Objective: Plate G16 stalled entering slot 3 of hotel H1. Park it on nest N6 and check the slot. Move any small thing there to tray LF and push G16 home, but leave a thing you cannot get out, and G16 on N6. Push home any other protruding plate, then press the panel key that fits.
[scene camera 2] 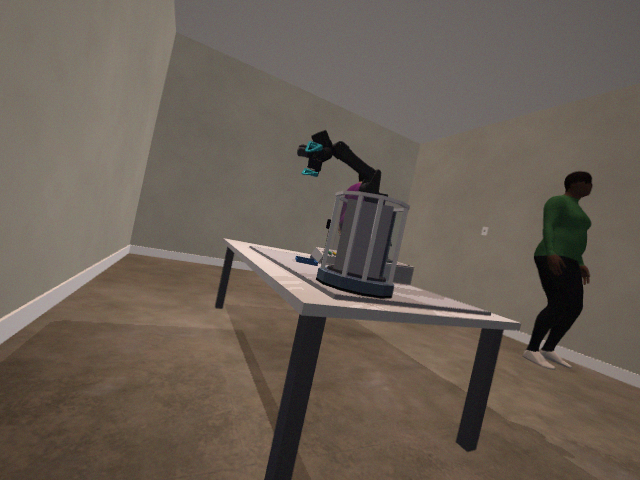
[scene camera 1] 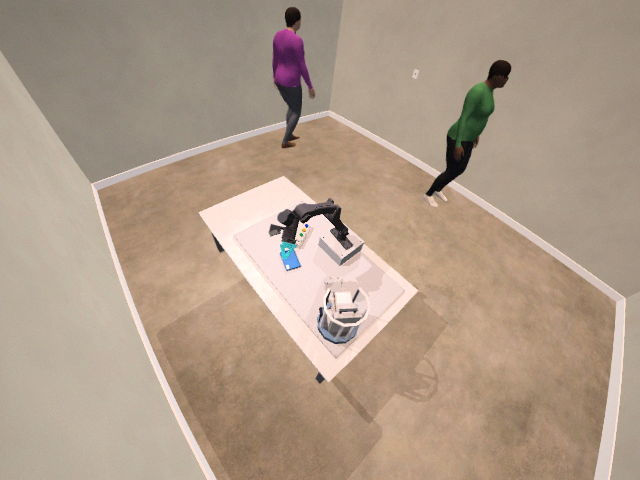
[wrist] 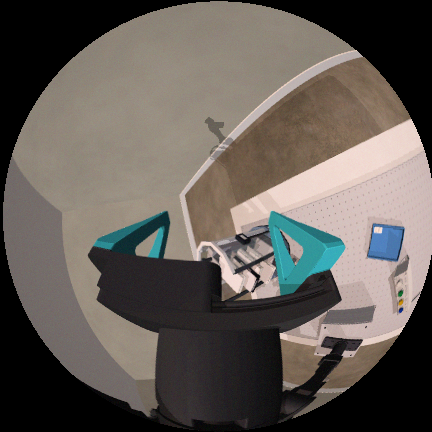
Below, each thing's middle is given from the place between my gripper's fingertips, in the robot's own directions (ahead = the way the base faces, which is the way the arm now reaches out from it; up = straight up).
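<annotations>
Round plate rack (scene camera 2: 365,232): my hand 27 cm above it, 31 cm to the right of it, 18 cm past it. Blue pad (wrist: 385,244), from my hand: far below, a fair way to the right, a fair way behind.
</annotations>
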